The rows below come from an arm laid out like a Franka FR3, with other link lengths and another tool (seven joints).
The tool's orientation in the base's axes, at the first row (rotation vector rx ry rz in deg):
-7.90 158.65 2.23
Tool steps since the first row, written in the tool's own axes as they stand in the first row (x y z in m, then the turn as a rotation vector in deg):
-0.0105 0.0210 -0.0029 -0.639 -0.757 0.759
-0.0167 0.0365 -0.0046 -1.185 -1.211 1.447
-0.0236 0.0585 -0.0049 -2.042 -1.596 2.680
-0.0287 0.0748 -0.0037 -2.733 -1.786 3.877
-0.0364 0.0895 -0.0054 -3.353 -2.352 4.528
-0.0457 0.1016 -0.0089 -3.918 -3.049 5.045
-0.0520 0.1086 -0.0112 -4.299 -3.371 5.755
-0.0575 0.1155 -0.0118 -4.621 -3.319 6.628
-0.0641 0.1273 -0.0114 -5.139 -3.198 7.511
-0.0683 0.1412 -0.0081 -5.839 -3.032 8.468
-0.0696 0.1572 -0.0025 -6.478 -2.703 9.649
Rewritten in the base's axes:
0.0066 0.0217 0.0067 0.942 -0.661 -0.484
0.0102 0.0376 0.0107 1.741 -1.032 -0.932
0.0142 0.0601 0.0136 3.018 -1.281 -1.775
0.0177 0.0769 0.0145 4.108 -1.354 -2.643
0.0228 0.0921 0.0190 4.974 -1.831 -3.031
0.0289 0.1048 0.0257 5.754 -2.450 -3.315
0.0333 0.1123 0.0302 6.395 -2.704 -3.842
0.0375 0.1196 0.0328 7.001 -2.583 -4.540
0.0425 0.1320 0.0350 7.787 -2.376 -5.174
0.0462 0.1463 0.0335 8.763 -2.104 -5.812
0.0478 0.1626 0.0289 9.746 -1.666 -6.679

